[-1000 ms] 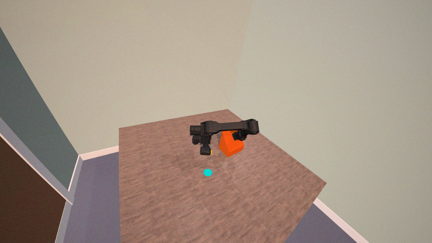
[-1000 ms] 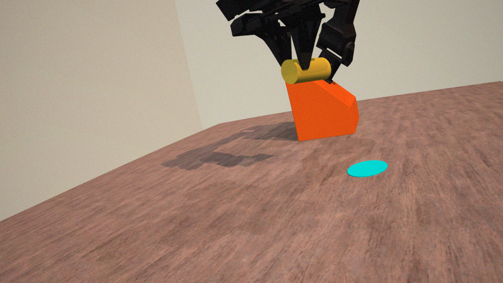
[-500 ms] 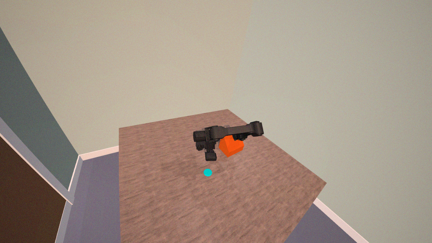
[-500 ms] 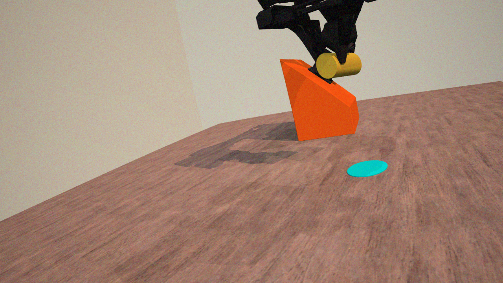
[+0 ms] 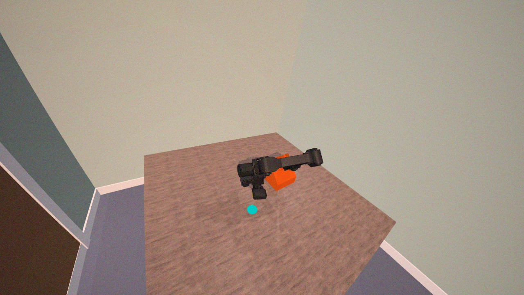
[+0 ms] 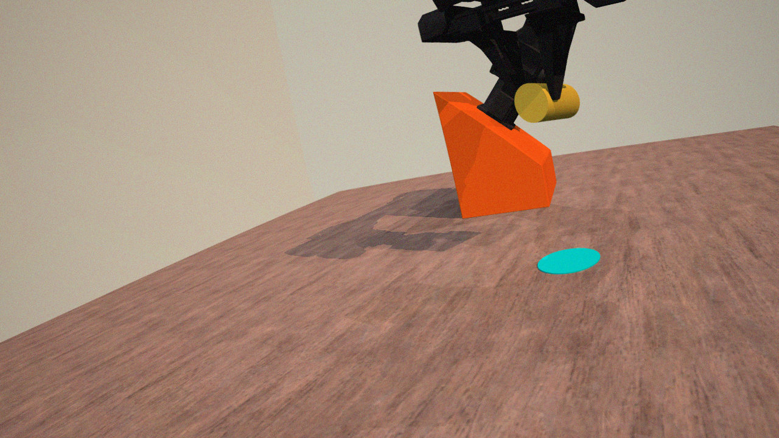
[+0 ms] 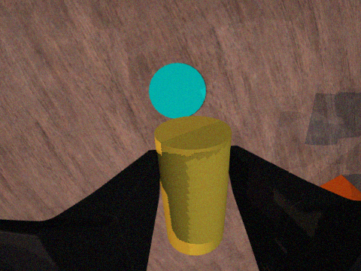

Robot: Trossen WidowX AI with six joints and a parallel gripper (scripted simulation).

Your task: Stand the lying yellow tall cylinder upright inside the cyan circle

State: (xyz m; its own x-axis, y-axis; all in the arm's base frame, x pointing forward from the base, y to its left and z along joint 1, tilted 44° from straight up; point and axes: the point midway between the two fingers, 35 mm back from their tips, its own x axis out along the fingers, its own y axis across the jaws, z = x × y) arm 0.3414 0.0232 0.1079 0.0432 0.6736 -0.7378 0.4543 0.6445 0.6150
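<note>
Now: gripper tip 140 mm above the cyan circle. The rest, counted from my gripper tip: yellow cylinder 20 mm behind, 10 mm to the left.
</note>
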